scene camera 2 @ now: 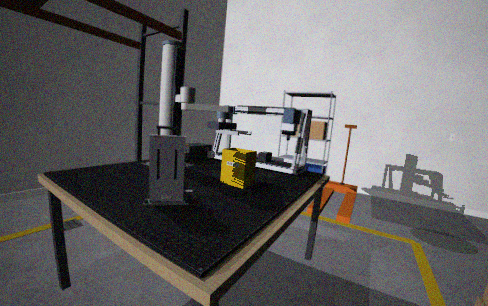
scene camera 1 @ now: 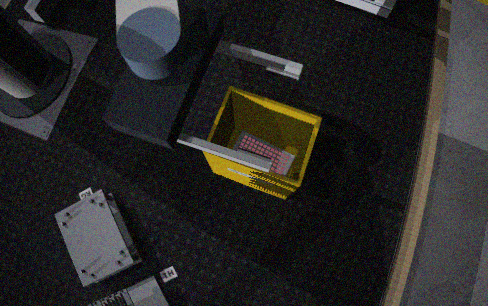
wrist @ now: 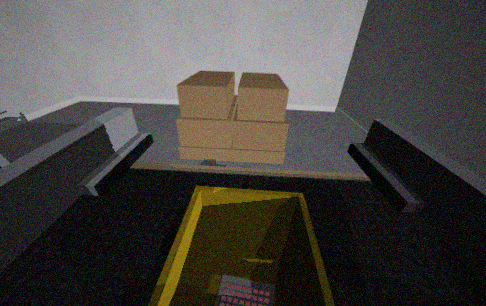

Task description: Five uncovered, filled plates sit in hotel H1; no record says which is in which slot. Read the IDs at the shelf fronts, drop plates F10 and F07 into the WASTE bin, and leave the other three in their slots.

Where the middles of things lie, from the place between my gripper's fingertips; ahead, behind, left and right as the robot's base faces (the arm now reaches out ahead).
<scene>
I see my gripper 460 mm to the left of the hotel H1 [scene camera 2: 166, 185], 160 mm above it and 90 mm past it.
</scene>
